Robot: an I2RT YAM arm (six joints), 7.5 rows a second.
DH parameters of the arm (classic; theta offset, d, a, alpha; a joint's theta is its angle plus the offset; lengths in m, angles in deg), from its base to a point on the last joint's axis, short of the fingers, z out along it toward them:
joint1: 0 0.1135 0.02 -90
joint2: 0 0 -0.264 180
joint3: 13.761 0 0.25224 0
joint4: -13.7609 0 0.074 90
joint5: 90 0 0 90
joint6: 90 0.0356 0 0
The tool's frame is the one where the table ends.
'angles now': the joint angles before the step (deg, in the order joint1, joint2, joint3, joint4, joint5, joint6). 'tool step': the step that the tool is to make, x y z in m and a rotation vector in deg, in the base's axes. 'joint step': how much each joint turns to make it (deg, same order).
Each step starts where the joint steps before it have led.
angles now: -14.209 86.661 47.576 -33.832 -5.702 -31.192
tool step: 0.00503 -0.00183 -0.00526 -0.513 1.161 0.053
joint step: -0.019 2.096 0.821 0.248 0.730 -0.293
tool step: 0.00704 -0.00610 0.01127 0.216 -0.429 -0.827
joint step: -0.902 0.534 3.300 -2.405 -0.326 0.017
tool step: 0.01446 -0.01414 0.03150 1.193 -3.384 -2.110
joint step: -2.150 0.302 7.474 -4.189 -2.000 0.609
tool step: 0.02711 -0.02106 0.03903 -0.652 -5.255 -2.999
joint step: -2.174 3.231 11.490 -2.912 -0.650 1.165
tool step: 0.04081 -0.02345 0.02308 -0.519 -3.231 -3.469
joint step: -1.263 8.281 13.930 -2.130 0.428 2.273
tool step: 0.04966 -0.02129 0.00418 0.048 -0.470 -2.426
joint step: -0.243 11.973 16.473 -3.827 0.859 2.034
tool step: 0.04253 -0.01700 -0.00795 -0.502 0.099 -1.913
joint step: 0.023 11.542 15.532 -3.751 1.381 1.455
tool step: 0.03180 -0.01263 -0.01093 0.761 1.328 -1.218
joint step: -0.023 11.491 17.145 -7.063 0.362 1.167
